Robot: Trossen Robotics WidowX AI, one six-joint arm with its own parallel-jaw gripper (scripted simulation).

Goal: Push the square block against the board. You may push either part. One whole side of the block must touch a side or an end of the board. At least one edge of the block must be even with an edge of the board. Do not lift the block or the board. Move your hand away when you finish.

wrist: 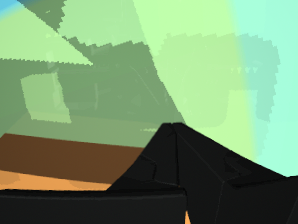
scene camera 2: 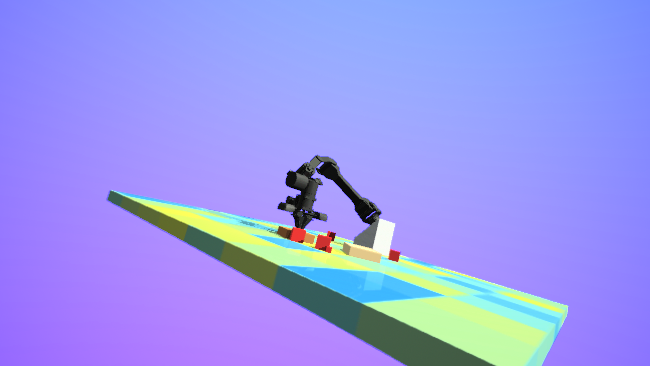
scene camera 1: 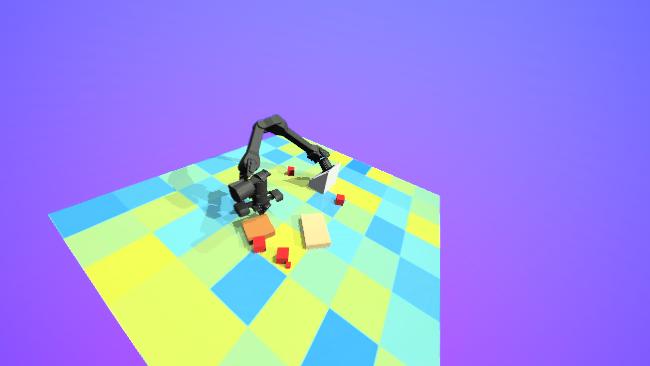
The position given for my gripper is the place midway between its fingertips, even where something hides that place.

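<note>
Scene camera 1 shows a tan board (scene camera 1: 315, 233) and my gripper (scene camera 1: 261, 215). Scene camera 2 shows my gripper (scene camera 2: 297, 235). My gripper (wrist: 171, 132) is visible in the wrist view too, whereas the tan board is out of frame in the wrist view.
</note>
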